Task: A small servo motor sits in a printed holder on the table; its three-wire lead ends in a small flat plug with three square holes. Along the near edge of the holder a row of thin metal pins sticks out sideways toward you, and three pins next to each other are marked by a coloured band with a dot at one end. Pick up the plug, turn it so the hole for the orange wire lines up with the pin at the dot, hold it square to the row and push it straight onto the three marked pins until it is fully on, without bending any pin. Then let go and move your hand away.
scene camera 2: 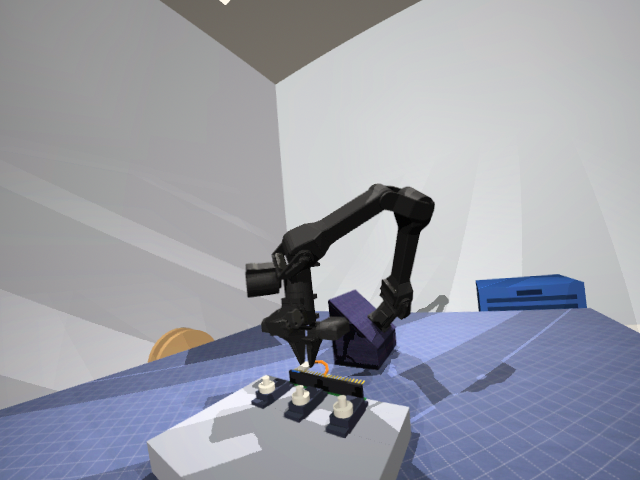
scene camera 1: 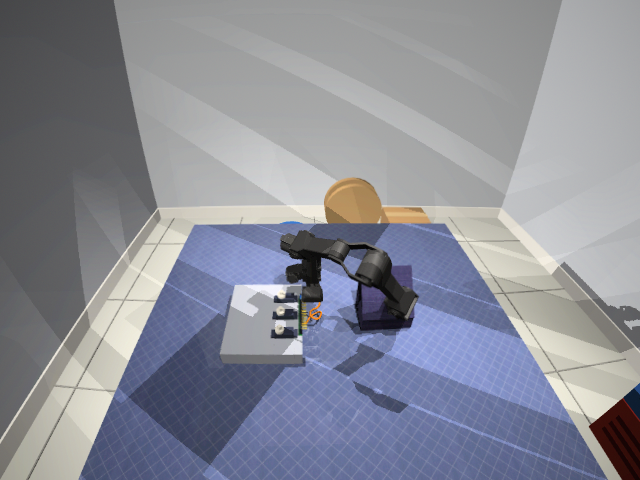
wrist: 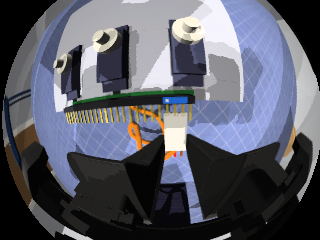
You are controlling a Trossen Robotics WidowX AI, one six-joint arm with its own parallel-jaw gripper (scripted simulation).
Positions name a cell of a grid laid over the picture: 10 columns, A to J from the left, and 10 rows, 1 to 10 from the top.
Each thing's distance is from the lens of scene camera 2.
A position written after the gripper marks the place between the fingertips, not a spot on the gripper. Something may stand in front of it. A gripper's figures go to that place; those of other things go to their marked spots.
gripper (scene camera 2: E8): 53 cm
pin strip (scene camera 2: F9): 46 cm
grey holder (scene camera 2: D10): 43 cm
